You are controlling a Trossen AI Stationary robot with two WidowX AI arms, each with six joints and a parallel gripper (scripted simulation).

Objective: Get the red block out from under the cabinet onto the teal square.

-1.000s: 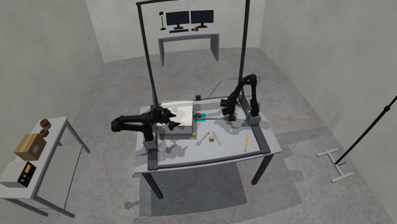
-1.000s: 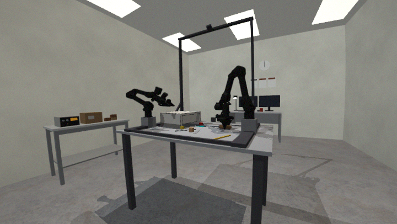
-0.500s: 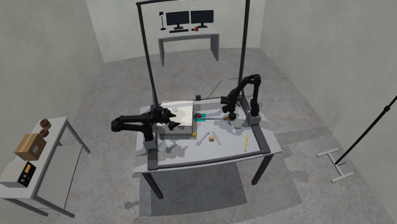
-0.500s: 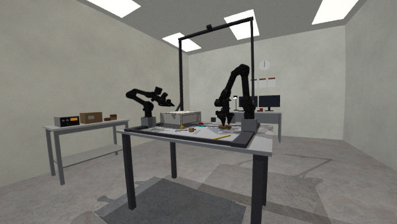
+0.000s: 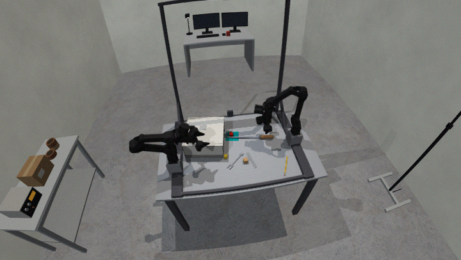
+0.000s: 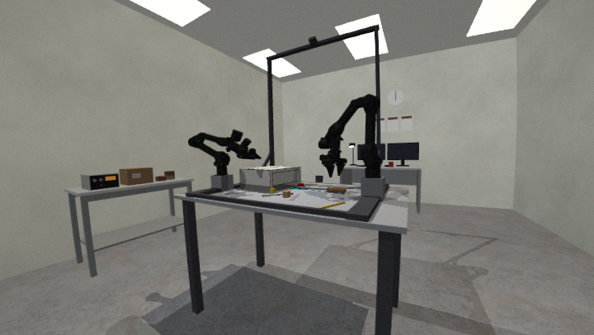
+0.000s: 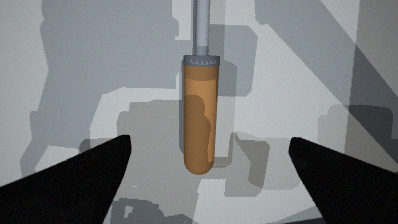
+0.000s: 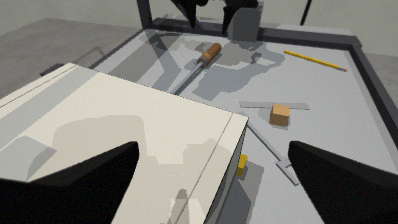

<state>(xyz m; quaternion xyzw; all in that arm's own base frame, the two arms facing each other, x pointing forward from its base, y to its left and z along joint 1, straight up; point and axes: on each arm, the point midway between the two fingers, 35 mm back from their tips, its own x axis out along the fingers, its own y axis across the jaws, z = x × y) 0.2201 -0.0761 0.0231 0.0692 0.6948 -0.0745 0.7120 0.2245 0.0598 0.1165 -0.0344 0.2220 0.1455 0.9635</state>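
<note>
The hook tool lies 7 cm behind my left hand, 11 cm to the right of it and 11 cm below it. Also, from my left hand: teal square (10 cm behind, 24 cm to the right, 13 cm below).
</note>
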